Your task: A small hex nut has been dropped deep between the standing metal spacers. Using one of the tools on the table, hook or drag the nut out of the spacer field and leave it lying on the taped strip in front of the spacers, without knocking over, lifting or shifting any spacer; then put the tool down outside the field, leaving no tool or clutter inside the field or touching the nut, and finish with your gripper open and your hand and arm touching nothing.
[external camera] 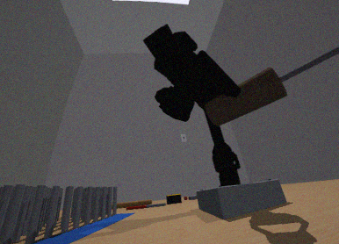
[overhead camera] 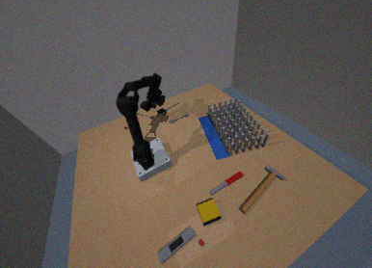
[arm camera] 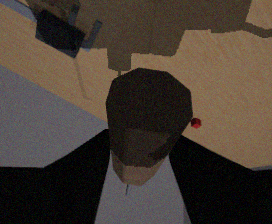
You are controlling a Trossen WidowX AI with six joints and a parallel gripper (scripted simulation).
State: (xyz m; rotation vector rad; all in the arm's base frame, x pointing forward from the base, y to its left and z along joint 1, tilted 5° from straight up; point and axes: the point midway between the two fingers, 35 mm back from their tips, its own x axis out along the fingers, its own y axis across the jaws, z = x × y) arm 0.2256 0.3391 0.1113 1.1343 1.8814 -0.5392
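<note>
The blue taped strip is 38 cm to the right of my gripper tip, 24 cm ahead of it and 17 cm below it. Round my gripper tip: yellow block: 74 cm to the right, 15 cm below, 9 cm behind; red-and-grey screwdriver: 69 cm to the right, 17 cm below, 7 cm ahead; hook tool: 9 cm to the left, 5 cm behind.
</note>
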